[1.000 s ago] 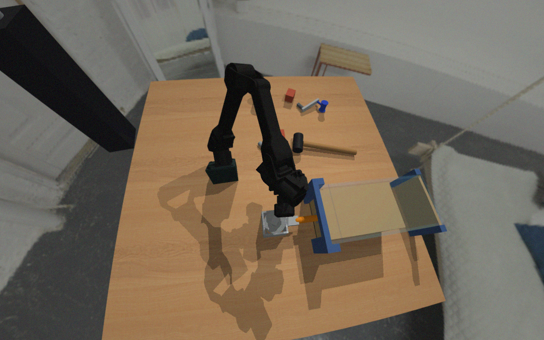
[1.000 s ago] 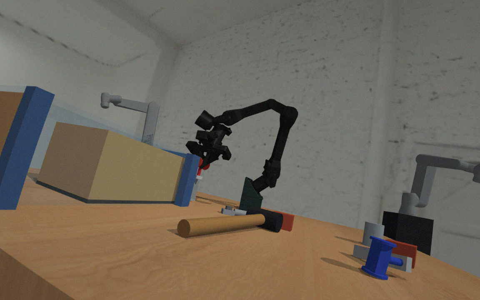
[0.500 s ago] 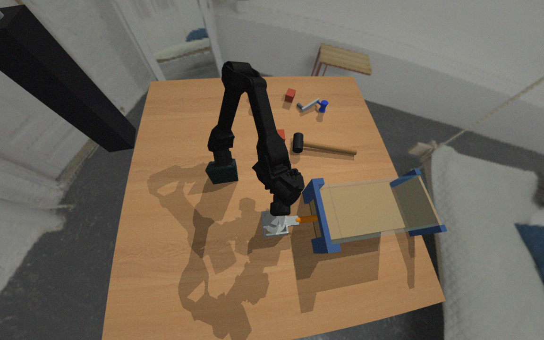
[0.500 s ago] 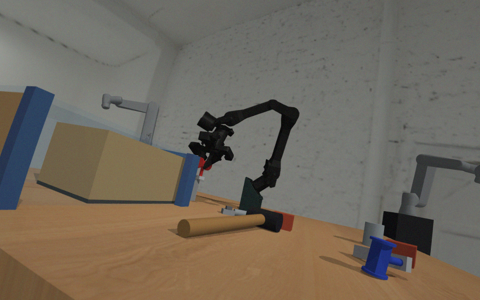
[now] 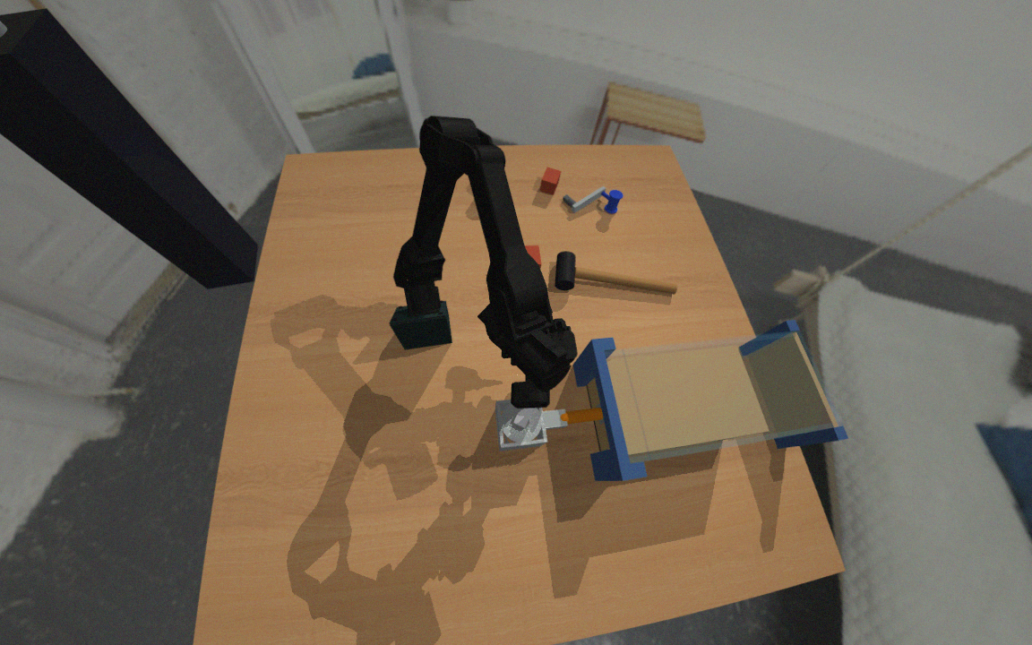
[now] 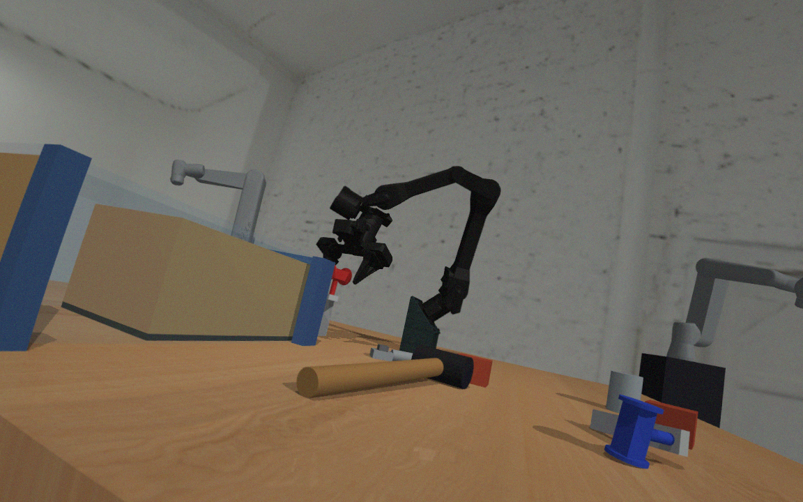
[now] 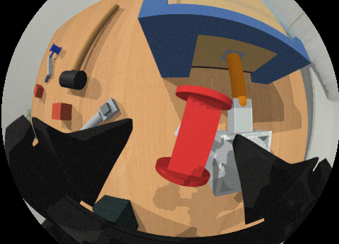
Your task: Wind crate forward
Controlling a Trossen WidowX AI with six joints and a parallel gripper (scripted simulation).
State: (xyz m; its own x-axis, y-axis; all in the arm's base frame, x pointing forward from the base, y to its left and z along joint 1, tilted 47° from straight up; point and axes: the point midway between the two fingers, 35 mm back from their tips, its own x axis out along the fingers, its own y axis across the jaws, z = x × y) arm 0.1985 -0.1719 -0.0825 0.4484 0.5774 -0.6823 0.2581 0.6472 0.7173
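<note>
The red knob lies 1 cm to the right of my gripper tip. Also, from my gripper tip: winch 10 cm below, 9 cm to the right, 8 cm behind; then red-knobbed winch handle 4 cm to the right, 3 cm below, 2 cm behind; then blue steel frame 10 cm to the right, 10 cm ahead, 3 cm below.
</note>
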